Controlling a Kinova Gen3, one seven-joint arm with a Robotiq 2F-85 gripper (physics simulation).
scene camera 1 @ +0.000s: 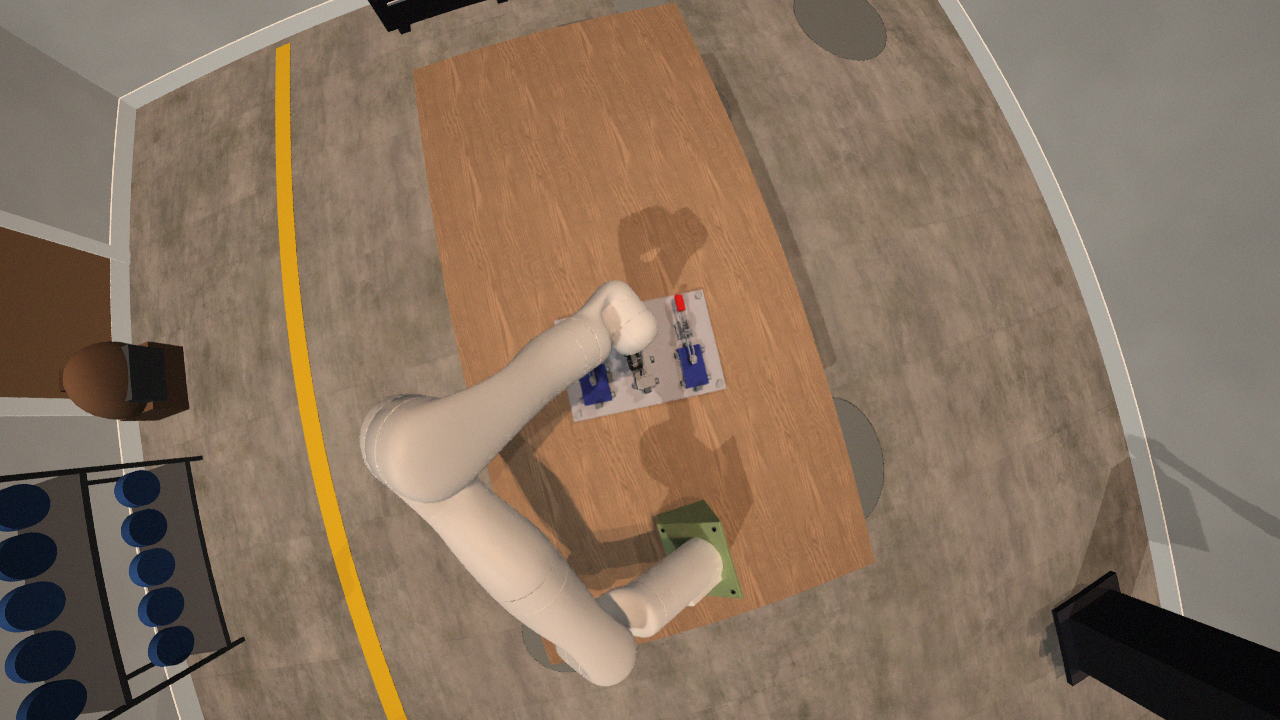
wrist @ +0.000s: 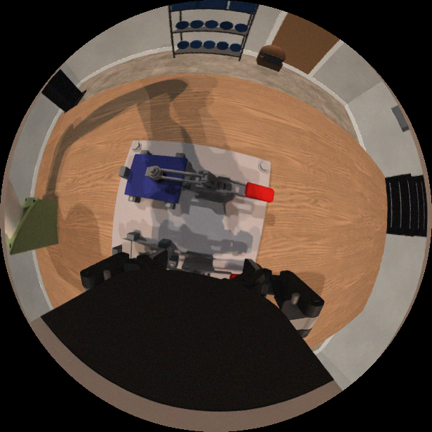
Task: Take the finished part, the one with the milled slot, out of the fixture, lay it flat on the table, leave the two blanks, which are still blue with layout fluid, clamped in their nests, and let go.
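Pixels of known places: arm's base, origin of its link: (scene camera 1: 702, 559).
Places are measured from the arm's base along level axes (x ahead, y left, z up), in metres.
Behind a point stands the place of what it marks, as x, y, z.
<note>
The fixture plate (scene camera 1: 581, 413) @[0.351, 0.141, -0.124] (wrist: 250, 172) lies on the table. One blue blank (scene camera 1: 595, 386) @[0.396, 0.090, -0.105] (wrist: 135, 186) sits in its nest under a toggle clamp with a red handle (wrist: 259, 192). The other blue blank (scene camera 1: 691, 367) @[0.366, -0.121, -0.110] is in the right nest in the scene view, also under a clamp; its red handle (scene camera 1: 679, 302) @[0.508, -0.143, -0.090] shows. The finished part (scene camera 1: 644, 383) @[0.367, -0.012, -0.100] (wrist: 144, 246) appears pale in the middle nest, partly hidden; its slot and its clamp's state cannot be made out. My gripper (wrist: 204, 263) is open and empty above the middle nest, its fingers spread along the clamp's length.
The wooden table (scene camera 1: 572, 170) @[0.936, -0.021, -0.141] (wrist: 320, 210) extends around the plate. The green base bracket (scene camera 1: 726, 573) @[-0.031, -0.032, 0.033] (wrist: 40, 225) stands near one table end. My forearm crosses the plate's left side in the scene view. A rack with blue bins (wrist: 172, 35) stands beyond the table.
</note>
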